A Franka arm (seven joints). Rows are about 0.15 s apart.
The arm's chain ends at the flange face. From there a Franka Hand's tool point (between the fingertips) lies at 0.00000 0.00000 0.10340 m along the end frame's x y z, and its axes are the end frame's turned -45 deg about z.
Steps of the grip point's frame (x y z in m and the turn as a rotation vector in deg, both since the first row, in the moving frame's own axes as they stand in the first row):
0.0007 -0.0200 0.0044 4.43 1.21 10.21
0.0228 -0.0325 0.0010 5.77 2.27 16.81
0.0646 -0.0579 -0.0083 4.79 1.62 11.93
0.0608 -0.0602 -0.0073 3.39 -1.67 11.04
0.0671 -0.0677 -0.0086 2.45 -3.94 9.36
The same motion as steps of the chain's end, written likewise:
-0.0102 -0.0071 0.0047 3.99 -2.28 10.21
-0.0040 -0.0284 0.0016 5.69 -2.47 16.81
0.0079 -0.0781 -0.0079 4.53 -2.24 11.93
0.0066 -0.0828 -0.0071 1.22 -3.58 11.04
0.0078 -0.0965 -0.0083 -1.05 -4.52 9.36

